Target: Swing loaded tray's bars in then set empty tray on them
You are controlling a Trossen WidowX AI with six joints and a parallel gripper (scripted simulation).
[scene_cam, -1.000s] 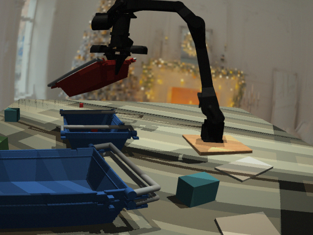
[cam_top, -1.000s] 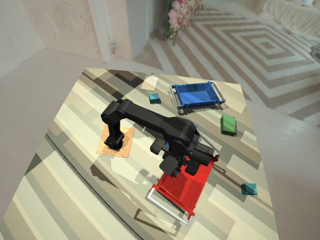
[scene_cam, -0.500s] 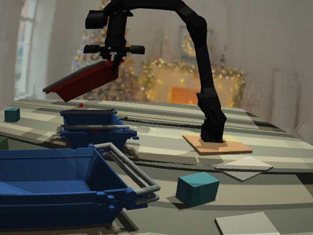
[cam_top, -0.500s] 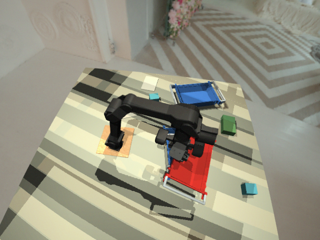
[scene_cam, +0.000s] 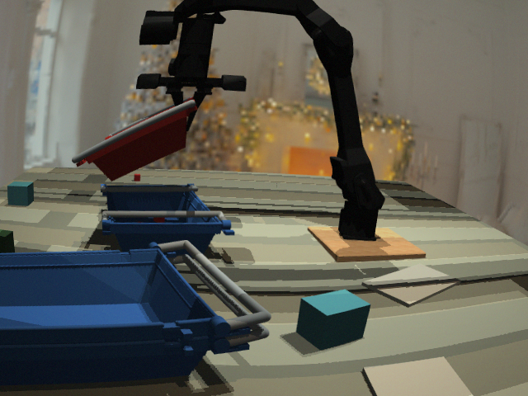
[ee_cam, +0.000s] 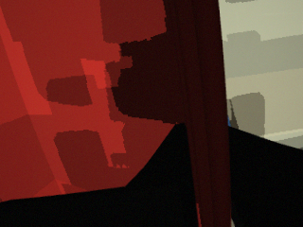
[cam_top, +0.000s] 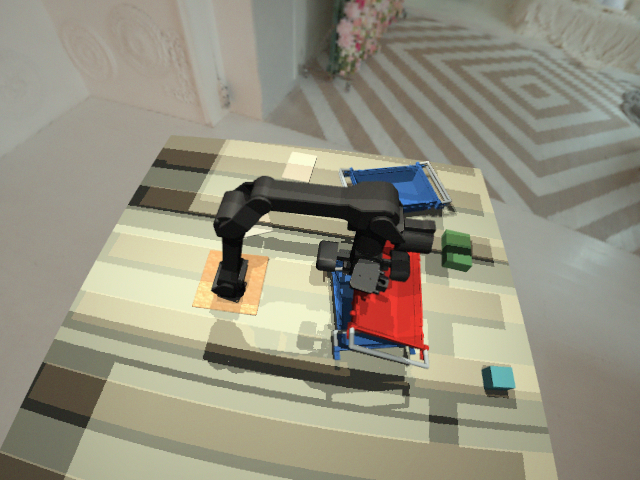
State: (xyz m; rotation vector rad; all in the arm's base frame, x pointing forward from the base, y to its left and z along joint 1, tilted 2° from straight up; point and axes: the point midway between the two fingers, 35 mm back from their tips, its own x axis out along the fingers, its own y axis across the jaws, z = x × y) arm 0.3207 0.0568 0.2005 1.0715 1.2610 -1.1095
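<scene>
Now: gripper tip 7 cm short of the red tray and 1 cm to the right of it. From my gripper tip the other things lie so: green block 29 cm ahead, 28 cm to the left, 16 cm below.
</scene>
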